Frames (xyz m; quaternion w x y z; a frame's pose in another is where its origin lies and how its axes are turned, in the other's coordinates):
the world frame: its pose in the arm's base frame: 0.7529 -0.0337 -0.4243 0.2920 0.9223 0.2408 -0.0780
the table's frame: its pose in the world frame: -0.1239 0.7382 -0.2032 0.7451 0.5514 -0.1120 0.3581
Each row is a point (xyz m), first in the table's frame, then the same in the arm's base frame.
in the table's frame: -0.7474 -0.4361 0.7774
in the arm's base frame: 0.4224 0.5032 0.0076
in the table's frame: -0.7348 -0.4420 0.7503
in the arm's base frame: 0.4424 0.4895 0.0260
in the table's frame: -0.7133 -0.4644 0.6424
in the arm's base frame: 0.4979 0.4436 0.1122
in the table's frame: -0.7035 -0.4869 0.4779
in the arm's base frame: 0.5576 0.3720 0.2499
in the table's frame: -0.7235 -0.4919 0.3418
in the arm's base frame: 0.5768 0.3113 0.3720
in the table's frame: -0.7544 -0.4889 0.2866
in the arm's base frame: 0.5633 0.2903 0.4301
